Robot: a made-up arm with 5 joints.
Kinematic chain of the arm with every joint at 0, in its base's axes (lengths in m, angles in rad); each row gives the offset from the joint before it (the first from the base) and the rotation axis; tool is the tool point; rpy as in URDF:
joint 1: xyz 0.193 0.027 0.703 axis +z
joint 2: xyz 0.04 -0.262 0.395 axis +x
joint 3: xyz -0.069 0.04 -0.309 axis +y
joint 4: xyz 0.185 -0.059 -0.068 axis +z
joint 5: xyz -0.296 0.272 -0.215 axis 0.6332 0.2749 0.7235
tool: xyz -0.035 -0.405 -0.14 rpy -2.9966 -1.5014 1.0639
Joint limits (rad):
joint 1: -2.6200..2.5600
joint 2: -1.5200..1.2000
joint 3: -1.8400..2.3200
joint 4: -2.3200..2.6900
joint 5: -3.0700..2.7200
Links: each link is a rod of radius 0.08 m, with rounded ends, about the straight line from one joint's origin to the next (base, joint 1, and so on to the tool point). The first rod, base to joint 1, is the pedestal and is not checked.
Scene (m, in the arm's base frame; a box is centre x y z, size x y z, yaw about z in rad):
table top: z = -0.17
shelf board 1: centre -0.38 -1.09 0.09 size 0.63 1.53 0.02 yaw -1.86
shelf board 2: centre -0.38 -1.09 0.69 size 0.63 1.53 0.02 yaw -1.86
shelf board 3: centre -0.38 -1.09 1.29 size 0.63 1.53 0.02 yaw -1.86
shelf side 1: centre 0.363 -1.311 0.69 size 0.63 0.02 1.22 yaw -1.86
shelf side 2: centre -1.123 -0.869 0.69 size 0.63 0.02 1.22 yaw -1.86
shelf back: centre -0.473 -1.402 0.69 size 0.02 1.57 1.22 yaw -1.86
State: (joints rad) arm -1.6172 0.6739 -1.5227 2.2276 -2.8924
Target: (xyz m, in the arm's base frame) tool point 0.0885 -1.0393 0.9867
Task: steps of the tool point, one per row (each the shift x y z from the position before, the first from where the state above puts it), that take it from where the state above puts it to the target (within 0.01 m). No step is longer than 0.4 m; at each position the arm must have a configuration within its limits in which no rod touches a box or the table.
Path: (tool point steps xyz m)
1: -0.1399 0.0727 0.0901
2: -0.1204 0.0965 0.1113
3: -0.0934 0.1152 0.1330
4: -0.0592 0.1269 0.1539
5: -0.0185 0.1296 0.1719
6: 0.0270 0.1217 0.1849
7: -0.0233 -0.3538 -0.0801
8: 0.0876 -0.3423 -0.0696
9: 0.1856 -0.2940 -0.0571
10: 0.2582 -0.2177 -0.0438
11: 0.2986 -0.1263 -0.0305
12: 0.3062 -0.0335 -0.0183

